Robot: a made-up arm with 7 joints.
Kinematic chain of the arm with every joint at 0, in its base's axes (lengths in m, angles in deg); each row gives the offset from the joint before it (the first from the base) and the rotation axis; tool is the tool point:
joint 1: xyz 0 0 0 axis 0 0.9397 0.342
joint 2: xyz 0 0 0 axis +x
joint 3: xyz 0 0 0 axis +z
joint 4: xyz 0.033 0 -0.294 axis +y
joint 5: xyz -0.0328 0 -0.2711 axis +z
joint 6: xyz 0 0 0 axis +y
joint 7: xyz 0 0 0 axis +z
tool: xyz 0 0 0
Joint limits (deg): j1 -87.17..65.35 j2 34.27..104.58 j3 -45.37..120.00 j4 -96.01..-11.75 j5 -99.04..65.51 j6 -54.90..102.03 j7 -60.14..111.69
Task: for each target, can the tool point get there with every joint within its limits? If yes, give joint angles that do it. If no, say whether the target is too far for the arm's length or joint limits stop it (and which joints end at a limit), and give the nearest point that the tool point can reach.
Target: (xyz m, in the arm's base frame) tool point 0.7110 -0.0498 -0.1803
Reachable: no: too far | nearest point 0.5319 0.0196 -0.1142 | short by 0.203 m
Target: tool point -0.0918 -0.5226 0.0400
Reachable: no: joint limits stop it (at a limit: joint 1, joint 2, joint 3, joint 4) | nearest point 0.3529 -0.1969 0.1388 | short by 0.560 m
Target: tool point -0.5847 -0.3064 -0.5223
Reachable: no: too far | nearest point -0.3367 0.0461 -0.3725 | short by 0.456 m
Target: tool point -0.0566 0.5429 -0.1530
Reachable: yes | joints 24.09 67.47 40.52 -23.04 25.50 17.90 -24.43
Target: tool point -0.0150 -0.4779 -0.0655
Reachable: no: joint limits stop it (at a limit: joint 1, joint 2, joint 3, joint 4) | nearest point 0.3529 -0.1969 0.1388 | short by 0.506 m
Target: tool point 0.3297 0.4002 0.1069
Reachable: yes | joints -39.24 87.63 -14.93 -56.32 2.06 -32.22 -5.95
